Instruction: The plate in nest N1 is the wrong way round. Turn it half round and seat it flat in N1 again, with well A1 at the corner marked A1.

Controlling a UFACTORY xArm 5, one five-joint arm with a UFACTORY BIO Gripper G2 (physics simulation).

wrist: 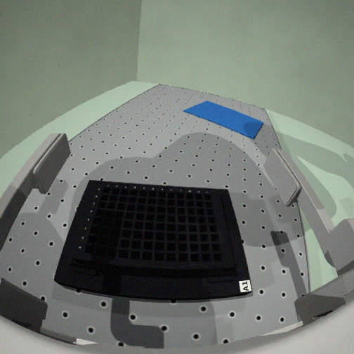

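A black plate with a grid of square wells lies in the black nest in the lower middle of the wrist view. Small pale marks run along the plate's far edge and left edge and meet at its far left corner; they are too small to read. A white label reading A1 is on the nest's near right corner. My gripper is open, with nothing between its fingers. It is above the nest, one finger to the left of the plate and one to the right.
The nest stands on a grey board dotted with holes. A flat blue rectangle lies on the board's far right part. A pale green surface shows beyond the board's edges, with green walls behind. Shadows of the arm fall across the board.
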